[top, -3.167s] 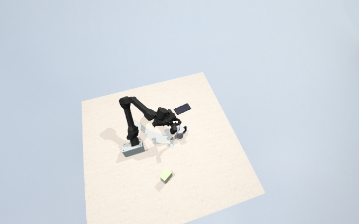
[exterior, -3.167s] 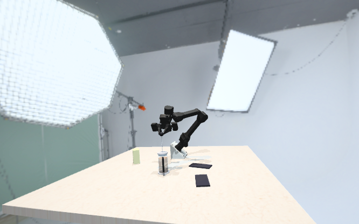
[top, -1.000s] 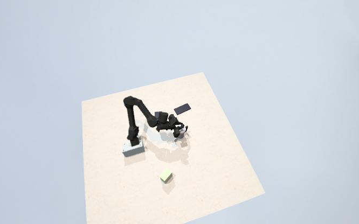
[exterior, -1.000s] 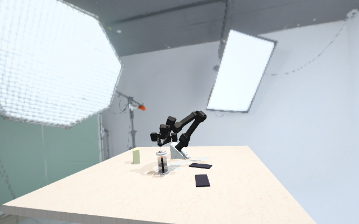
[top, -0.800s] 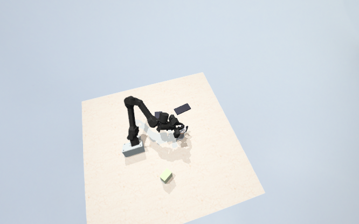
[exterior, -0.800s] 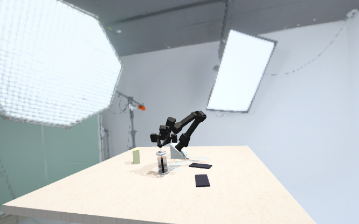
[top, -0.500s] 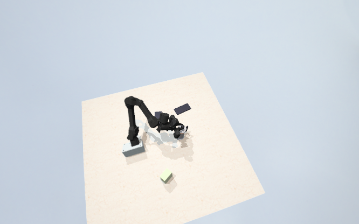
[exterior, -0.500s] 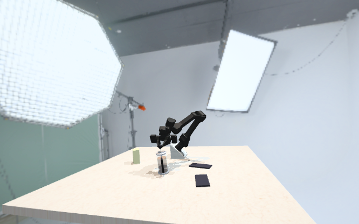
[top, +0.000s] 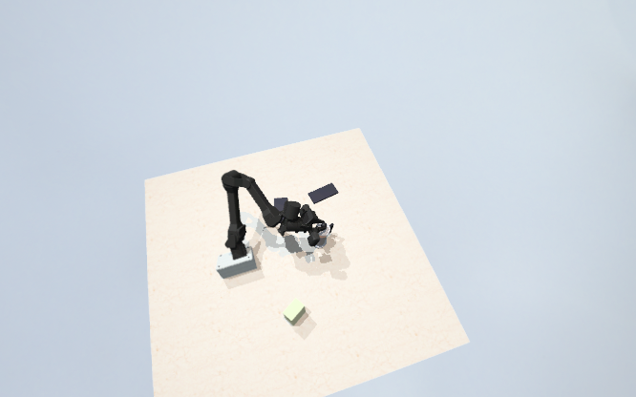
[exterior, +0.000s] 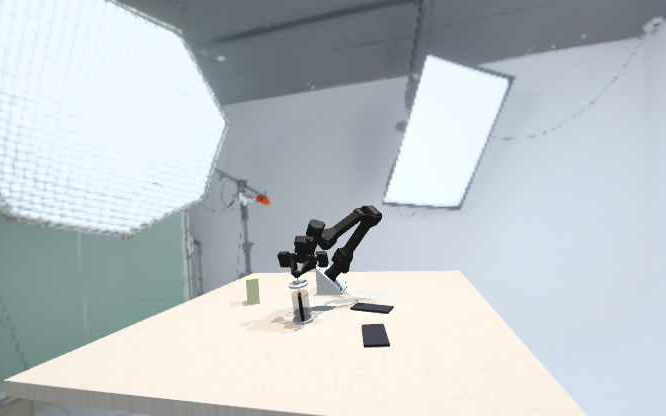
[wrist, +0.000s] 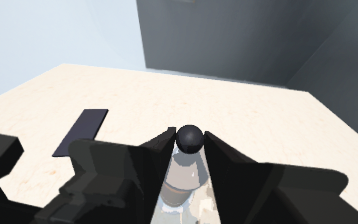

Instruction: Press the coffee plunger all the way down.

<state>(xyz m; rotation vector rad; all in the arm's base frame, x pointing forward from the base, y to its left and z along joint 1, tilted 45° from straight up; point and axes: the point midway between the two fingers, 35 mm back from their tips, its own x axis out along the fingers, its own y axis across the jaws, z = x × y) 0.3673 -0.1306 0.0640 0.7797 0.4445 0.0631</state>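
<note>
The glass coffee press lies 90 mm below my gripper tip and 10 mm to the left of it.
</note>
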